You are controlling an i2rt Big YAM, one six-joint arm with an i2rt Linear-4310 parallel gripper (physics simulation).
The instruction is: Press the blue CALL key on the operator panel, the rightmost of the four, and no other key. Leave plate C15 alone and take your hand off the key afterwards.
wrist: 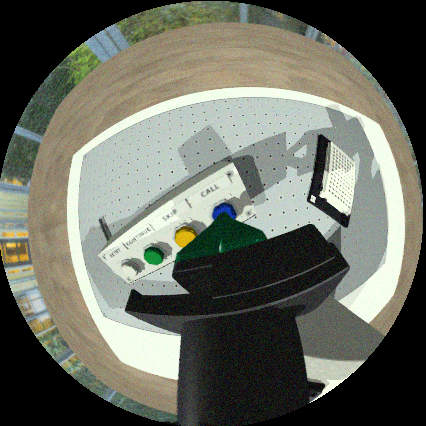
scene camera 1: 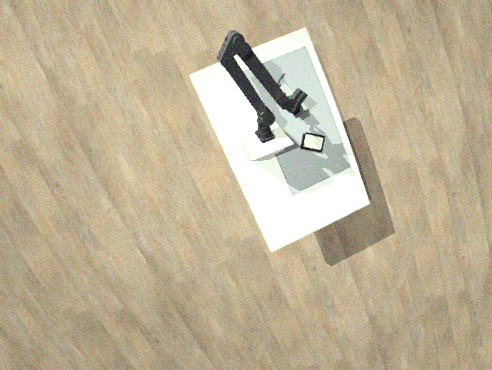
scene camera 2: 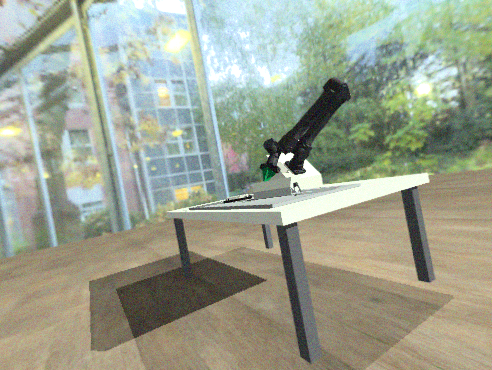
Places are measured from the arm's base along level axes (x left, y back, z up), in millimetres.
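Pixels of known places: gripper, fingertip midpoint: point(wrist: 224, 217); arm's base, link origin: point(scene camera 1: 264, 135) point(scene camera 2: 294, 167).
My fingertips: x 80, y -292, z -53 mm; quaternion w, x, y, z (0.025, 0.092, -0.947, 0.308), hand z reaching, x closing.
Ahead of a thing's pixels: the offset from my fingertips to its top centre. "*": to the spot under its first point. Level surfaces: height alone.
The operator panel {dx +78, dy +5, dz +6 mm} point(wrist: 202, 211) point(scene camera 1: 286, 90) is a pale box with a row of keys. The blue CALL key {dx +0, dy -4, dz -3 mm} point(wrist: 223, 210) is at its right end; the yellow SKIP key {dx +46, dy +15, dz -3 mm} point(wrist: 185, 237), green CONTINUE key {dx +92, dy +35, dz -3 mm} point(wrist: 153, 255) and whitish RETRY key {dx +138, dy +54, dz -3 mm} point(wrist: 131, 267) are to its left. My gripper point(wrist: 224, 217) point(scene camera 2: 267, 178) is shut and empty. Its green fingertips cover the lower edge of the blue key in the wrist view; whether they touch it, I cannot tell. Plate C15 {dx -244, dy -45, dz -51 mm} point(wrist: 341, 175) point(scene camera 1: 313, 142) is a white well plate in a black holder, right of the panel in the wrist view, apart from the gripper.
The panel and plate stand on a grey perforated mat {dz -77 mm} point(wrist: 135, 150) point(scene camera 1: 315, 172) on the white table point(scene camera 1: 260, 215) point(scene camera 2: 250, 216). A thin dark upright piece {* dx +255, dy -8, dz -77 mm} point(wrist: 105, 229) stands by the panel's left end. The arm's pale base block point(scene camera 1: 255, 150) is beside the mat.
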